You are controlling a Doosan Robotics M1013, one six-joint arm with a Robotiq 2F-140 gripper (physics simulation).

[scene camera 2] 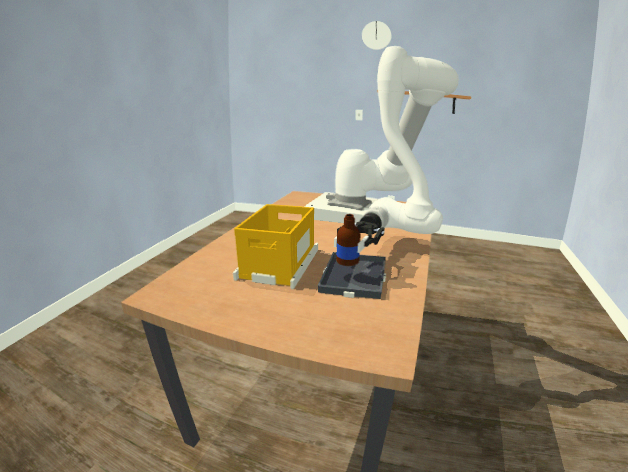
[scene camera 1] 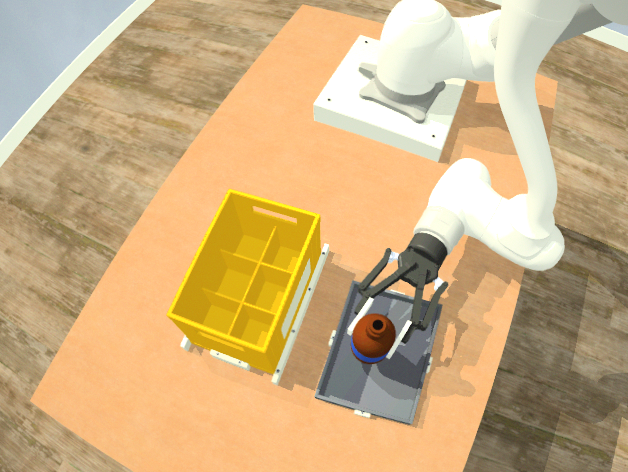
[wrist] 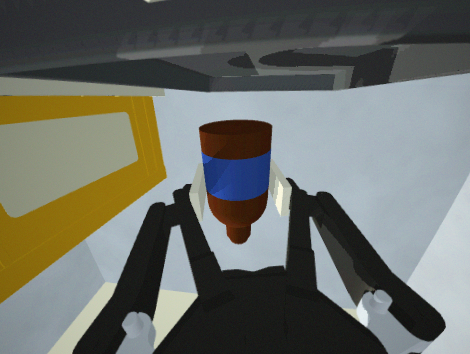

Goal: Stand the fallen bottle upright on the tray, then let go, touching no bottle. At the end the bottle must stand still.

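Places are measured from the arm's base along level axes (x ahead, y left, z up), in millimetres.
Where they show: gripper, between the fingertips: (scene camera 2: 346, 245) (scene camera 1: 369, 344) (wrist: 236, 172); arm's base, origin of its link: (scene camera 2: 350, 203) (scene camera 1: 403, 90).
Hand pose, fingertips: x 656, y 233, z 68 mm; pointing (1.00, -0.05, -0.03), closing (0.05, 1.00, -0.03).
Observation:
Things, the pixels of their top centre, and the offset from my fingertips. Level surfaces: height alone.
- brown bottle with a blue band, centre of its top: (wrist: 237, 240) (scene camera 1: 378, 321) (scene camera 2: 349, 214) dy +1, dx -12, dz +97 mm
- grey tray, centre of its top: (wrist: 259, 85) (scene camera 1: 381, 349) (scene camera 2: 354, 269) dy +21, dx -29, dz -94 mm
- yellow crate with compartments, centre of its top: (scene camera 1: 244, 263) (wrist: 55, 212) (scene camera 2: 276, 217) dy -253, dx -2, dz +56 mm
- wooden table, height of its surface: dz -120 mm
The brown bottle with a blue band (scene camera 1: 373, 341) (scene camera 2: 348, 236) (wrist: 237, 175) is upright, neck up in the scene views. My gripper (scene camera 1: 379, 328) (scene camera 2: 349, 244) (wrist: 236, 172) is shut on it, with one pale pad on each side of its body, and reaches it from the robot's side. The grey tray (scene camera 1: 350, 385) (scene camera 2: 329, 289) (wrist: 275, 83) lies below the bottle. In the wrist view a gap shows between the bottle's base and the tray, so the bottle hangs a little above it, over the tray's part nearer the robot. The bottle's base is hidden in scene camera 1.
A yellow crate with compartments (scene camera 1: 278, 345) (scene camera 2: 263, 258) (wrist: 100, 200) stands left of the tray, between white rails. Small white brackets sit at the tray's sides. The robot's white base plate (scene camera 1: 350, 111) is at the back of the wooden table (scene camera 1: 203, 406) (scene camera 2: 253, 314).

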